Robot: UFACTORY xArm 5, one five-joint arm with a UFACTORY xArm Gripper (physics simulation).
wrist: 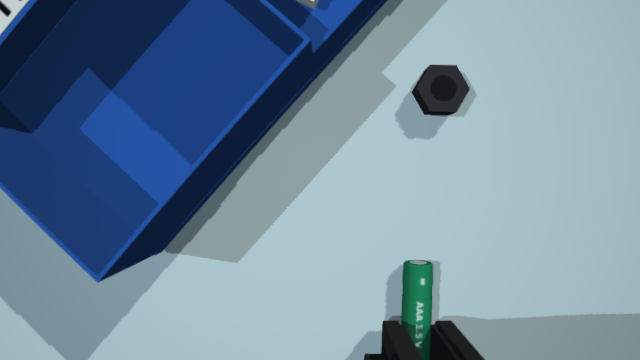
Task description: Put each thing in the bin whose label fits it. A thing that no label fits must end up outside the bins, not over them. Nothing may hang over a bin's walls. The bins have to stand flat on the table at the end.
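Places are measured from the arm's base along level axes (x ahead, y left, z up), in metres.
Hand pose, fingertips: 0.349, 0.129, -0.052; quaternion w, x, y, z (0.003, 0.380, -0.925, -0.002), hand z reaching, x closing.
Observation:
Things, the pixels of their centre, and the offset from my fingertips, as dx, dy, dz. "spot": a spot on its surface instead.
- green AAA battery, body centre: [416,323] +0.010, -0.010, +0.001
- black hex nut, body centre: [440,90] +0.063, -0.073, +0.000
- blue bin, surface spot: [135,250] spot: +0.092, +0.029, +0.032
- second blue compartment, surface spot: [345,15] spot: +0.098, -0.060, +0.028
- pale object, surface spot: [309,2] spot: +0.115, -0.061, +0.007
A green AAA battery [417,290] lies on the table at the lower right of the wrist view, its lower end hidden by the fingers. My gripper [423,330] is shut on the battery, one black finger against each side. A black hex nut [443,89] lies flat on the table at the upper right, apart from the gripper. A blue bin [135,250] is at the upper left; its floor shows bare. Part of its white label [10,11] shows at the top left corner, too cut off to read.
A second blue compartment [345,15] adjoins at the top, beyond a dividing wall. A small part of a pale object [309,2] shows in it at the frame edge. The bin's outer wall [200,200] runs diagonally between the bin and the nut and battery.

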